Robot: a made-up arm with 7 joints. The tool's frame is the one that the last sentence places.
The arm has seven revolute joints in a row. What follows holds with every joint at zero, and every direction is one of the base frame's.
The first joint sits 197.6 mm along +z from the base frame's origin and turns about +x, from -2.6 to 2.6 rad.
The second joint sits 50.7 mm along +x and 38.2 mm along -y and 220 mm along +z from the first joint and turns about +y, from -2.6 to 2.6 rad.
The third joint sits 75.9 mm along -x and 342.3 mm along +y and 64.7 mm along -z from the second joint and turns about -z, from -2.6 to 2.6 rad.
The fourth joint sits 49.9 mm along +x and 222.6 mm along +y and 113 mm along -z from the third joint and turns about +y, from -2.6 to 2.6 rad.
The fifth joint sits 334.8 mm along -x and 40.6 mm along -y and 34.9 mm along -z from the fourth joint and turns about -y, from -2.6 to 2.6 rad.
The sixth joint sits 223 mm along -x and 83.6 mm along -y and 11.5 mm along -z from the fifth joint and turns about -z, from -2.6 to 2.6 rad.
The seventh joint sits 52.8 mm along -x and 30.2 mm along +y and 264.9 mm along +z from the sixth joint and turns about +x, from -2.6 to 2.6 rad.
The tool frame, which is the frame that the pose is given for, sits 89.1 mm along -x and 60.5 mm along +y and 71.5 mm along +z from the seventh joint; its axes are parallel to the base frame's.
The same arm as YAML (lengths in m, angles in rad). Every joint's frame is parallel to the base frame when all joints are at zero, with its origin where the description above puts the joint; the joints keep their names.
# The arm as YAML. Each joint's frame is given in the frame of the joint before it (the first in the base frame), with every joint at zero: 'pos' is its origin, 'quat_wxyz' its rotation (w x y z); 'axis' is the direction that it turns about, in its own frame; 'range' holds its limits. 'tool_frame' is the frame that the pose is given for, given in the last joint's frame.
length_unit: m
angle_unit: rad
joints:
  - joint: joint 1
    pos: [0.0, 0.0, 0.1976]
    quat_wxyz: [1.0, 0.0, 0.0, 0.0]
    axis: "+x"
    range: [-2.6, 2.6]
  - joint: joint 2
    pos: [0.0507, -0.0382, 0.22]
    quat_wxyz: [1.0, 0.0, 0.0, 0.0]
    axis: "+y"
    range: [-2.6, 2.6]
  - joint: joint 3
    pos: [-0.0759, 0.3423, -0.0647]
    quat_wxyz: [1.0, 0.0, 0.0, 0.0]
    axis: "-z"
    range: [-2.6, 2.6]
  - joint: joint 4
    pos: [0.0499, 0.2226, -0.113]
    quat_wxyz: [1.0, 0.0, 0.0, 0.0]
    axis: "+y"
    range: [-2.6, 2.6]
  - joint: joint 5
    pos: [-0.3348, -0.0406, -0.0349]
    quat_wxyz: [1.0, 0.0, 0.0, 0.0]
    axis: "-y"
    range: [-2.6, 2.6]
  - joint: joint 6
    pos: [-0.223, -0.0836, -0.0115]
    quat_wxyz: [1.0, 0.0, 0.0, 0.0]
    axis: "-z"
    range: [-2.6, 2.6]
  - joint: joint 7
    pos: [-0.0528, 0.0302, 0.2649]
    quat_wxyz: [1.0, 0.0, 0.0, 0.0]
    axis: "+x"
    range: [-2.6, 2.6]
tool_frame:
  pos: [-0.0891, 0.0605, 0.0715]
  quat_wxyz: [1.0, 0.0, 0.0, 0.0]

